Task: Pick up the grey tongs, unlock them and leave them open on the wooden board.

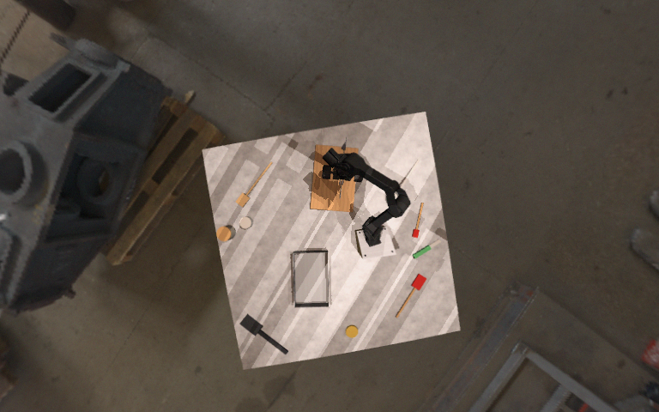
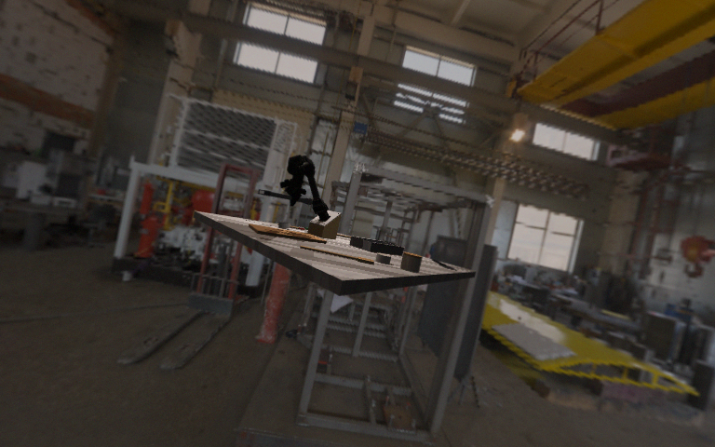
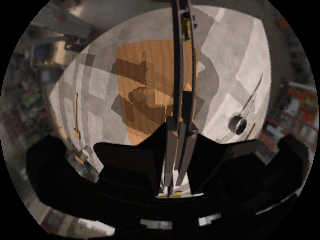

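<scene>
The wooden board lies 150 mm below my gripper tip, 30 mm ahead of it and 10 mm to the right of it. The rest, counted from my gripper tip: yellow mark (80 mm to the right, 40 mm above, 30 mm behind); then pale disc (570 mm ahead, 140 mm below, 100 mm to the left); then roasting tin (490 mm to the left, 300 mm ahead, 130 mm below).
</scene>
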